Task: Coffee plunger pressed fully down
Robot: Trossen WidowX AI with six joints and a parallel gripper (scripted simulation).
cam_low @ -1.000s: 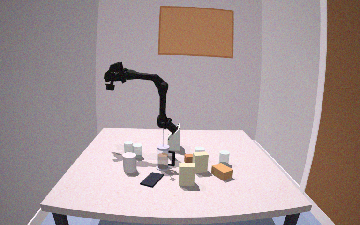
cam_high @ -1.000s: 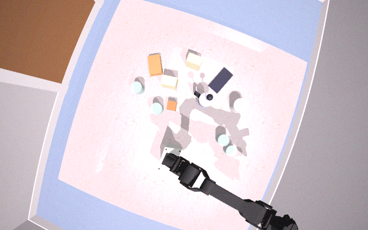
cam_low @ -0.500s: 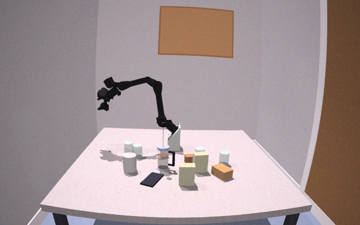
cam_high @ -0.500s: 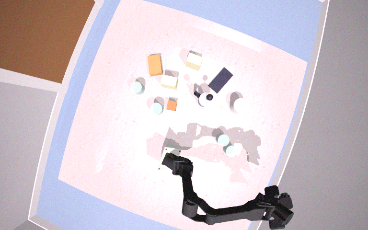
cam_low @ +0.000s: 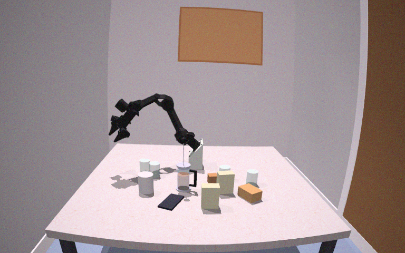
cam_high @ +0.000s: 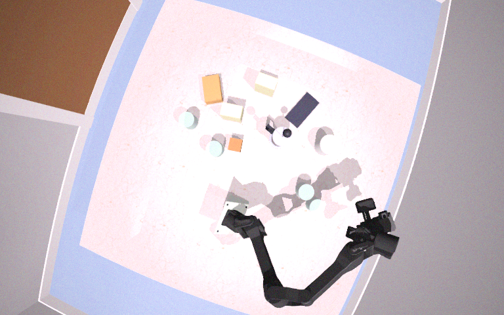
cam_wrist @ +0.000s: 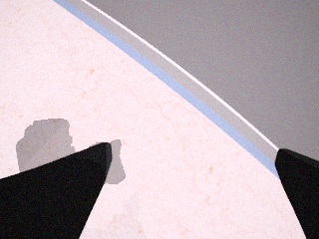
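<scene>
Right now my gripper tip is 450 mm to the right of the coffee press, 150 mm short of it and 90 mm above it. Also, from my gripper tip: dark tablet (390 mm to the left, 300 mm ahead, 210 mm below); then white cylinder (250 mm to the left, 200 mm ahead, 170 mm below).
</scene>
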